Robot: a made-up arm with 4 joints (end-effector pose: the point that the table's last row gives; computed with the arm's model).
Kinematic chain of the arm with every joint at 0, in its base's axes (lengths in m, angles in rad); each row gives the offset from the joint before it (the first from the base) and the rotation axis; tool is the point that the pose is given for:
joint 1: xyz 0 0 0.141 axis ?
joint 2: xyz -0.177 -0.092 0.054 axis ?
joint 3: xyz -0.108 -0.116 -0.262 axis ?
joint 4: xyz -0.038 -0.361 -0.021 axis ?
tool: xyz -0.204 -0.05 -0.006
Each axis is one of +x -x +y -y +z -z.
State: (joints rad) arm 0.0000 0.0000 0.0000 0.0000
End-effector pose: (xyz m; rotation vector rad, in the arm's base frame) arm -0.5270 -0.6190 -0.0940 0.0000 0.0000 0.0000
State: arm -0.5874 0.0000 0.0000 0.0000
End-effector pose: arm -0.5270 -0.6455 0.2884 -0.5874 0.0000 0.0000
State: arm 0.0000 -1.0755 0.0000 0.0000
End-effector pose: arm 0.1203 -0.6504 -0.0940 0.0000 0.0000 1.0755
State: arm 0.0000 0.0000 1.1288 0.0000
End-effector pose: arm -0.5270 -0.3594 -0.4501 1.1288 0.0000 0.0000
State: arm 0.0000 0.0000 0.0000 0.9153
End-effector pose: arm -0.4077 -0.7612 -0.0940 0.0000 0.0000 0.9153
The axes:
joint 1: +x
joint 2: -z
joint 3: +x
joint 4: +z

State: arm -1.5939 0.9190 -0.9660 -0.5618
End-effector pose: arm -0.6295 0.0191 0.1435 -2.2867 -1.0739 -1.3846
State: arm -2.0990 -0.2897 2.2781 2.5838
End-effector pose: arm -0.1776 -0.4936 0.3163 0.3558 -0.1363 2.3927
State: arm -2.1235 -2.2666 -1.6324 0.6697
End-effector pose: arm 0.0840 0.3938 0.1709 0.7783 -0.8580 -1.9838
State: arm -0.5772 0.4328 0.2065 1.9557
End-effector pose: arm -0.4624 -0.7360 0.2105 -0.3754 0.2303 1.5257
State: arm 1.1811 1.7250 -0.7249 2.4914
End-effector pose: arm -0.6454 -0.0869 0.1049 1.4574 0.1342 1.0580
